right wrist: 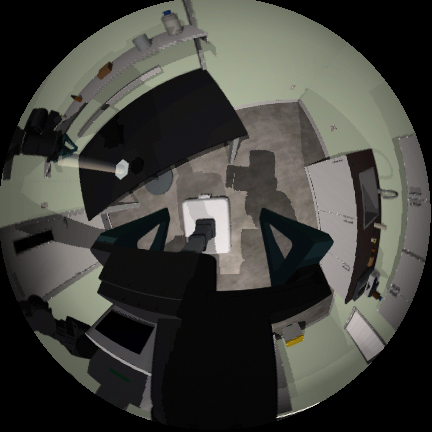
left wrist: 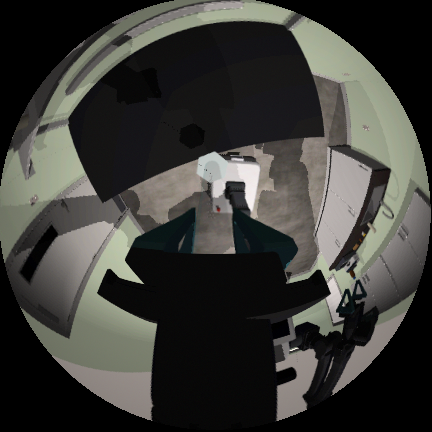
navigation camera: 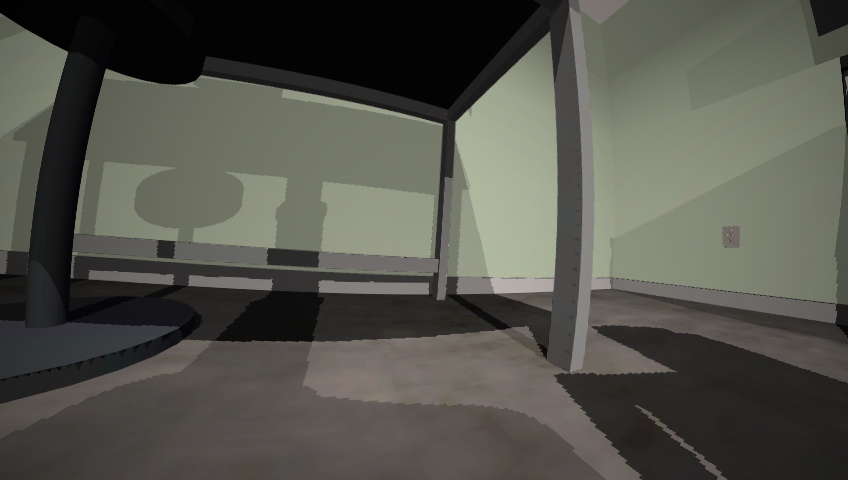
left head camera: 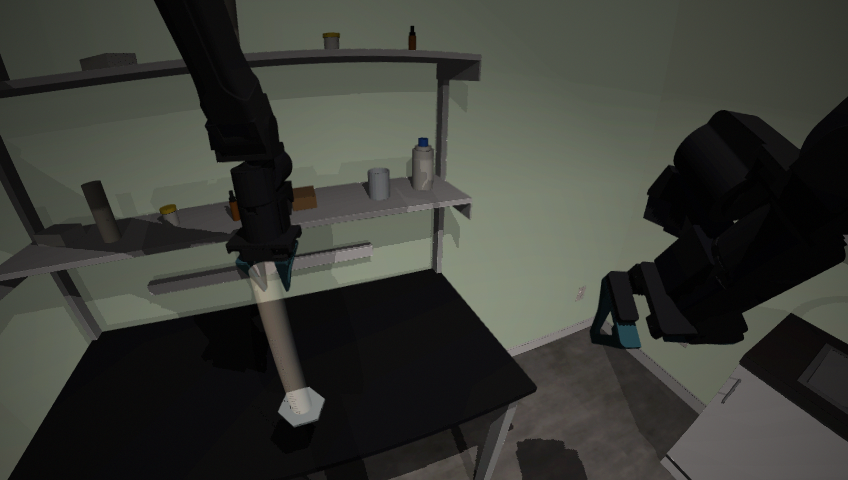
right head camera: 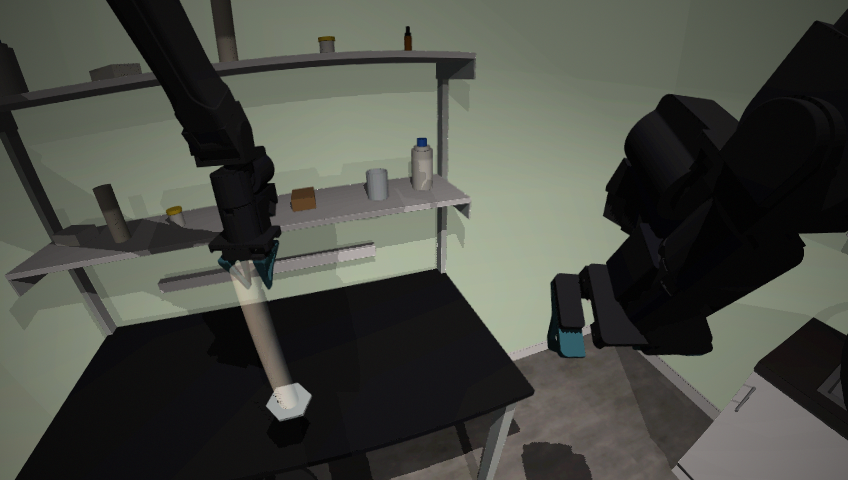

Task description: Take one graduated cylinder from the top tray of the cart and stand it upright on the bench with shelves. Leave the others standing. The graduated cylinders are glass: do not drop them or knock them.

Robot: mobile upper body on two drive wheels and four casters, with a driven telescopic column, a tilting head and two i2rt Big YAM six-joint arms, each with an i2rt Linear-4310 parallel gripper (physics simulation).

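Frame: origin at the left arm's base, x ahead, y left, z up, level; millimetres.
Where they show: left gripper, fingertip midpoint: (right wrist: 74,150) (left wrist: 213,212) (left head camera: 276,289) (right head camera: 259,287); right gripper, fingertip midpoint: (right wrist: 214,212) (left wrist: 352,283) (left head camera: 629,336) (right head camera: 592,343); right arm's base at its link origin: (left wrist: 309,337).
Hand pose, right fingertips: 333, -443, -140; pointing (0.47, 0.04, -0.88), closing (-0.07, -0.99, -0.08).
After its pixels a point has its place, as x, y, z.
A tall clear graduated cylinder with a white hexagonal foot (left head camera: 282,339) {497, -6, -277} (right head camera: 261,333) {495, -4, -271} (left wrist: 212,166) {535, 8, -415} (right wrist: 95,166) {499, -8, -313} hangs nearly upright, foot down, from my left gripper (left head camera: 275,288) {547, 4, -214} (right head camera: 259,286) {547, 4, -214} (left wrist: 213,212) {547, 4, -214}, which is shut on its upper part. The foot is above the black top of the bench (left head camera: 386,350) {909, -146, -739} (right head camera: 386,350) {906, -151, -739} (left wrist: 250,100) {781, -151, -740} (right wrist: 175,115) {897, -177, -739}, near its front edge; its shadow lies apart from it on the top. In the left wrist view the foot overlaps that edge. My right gripper (right wrist: 214,212) {333, -443, -140} is open and empty, right of the bench. The cart does not show.
The lower shelf (left head camera: 351,208) behind the bench holds a brown box (left head camera: 304,198) {1064, 90, -246}, a grey beaker (left head camera: 379,184) {1125, -140, -229} and a blue-capped bottle (left head camera: 422,168) {1214, -284, -202}. A stool (navigation camera: 53,196) {627, 420, -1392} (right wrist: 159,181) stands under the bench front, left of a bench leg (navigation camera: 568,208) {745, -527, -1334}. A cabinet (left head camera: 731,428) {565, -1582, -1089} stands at the right.
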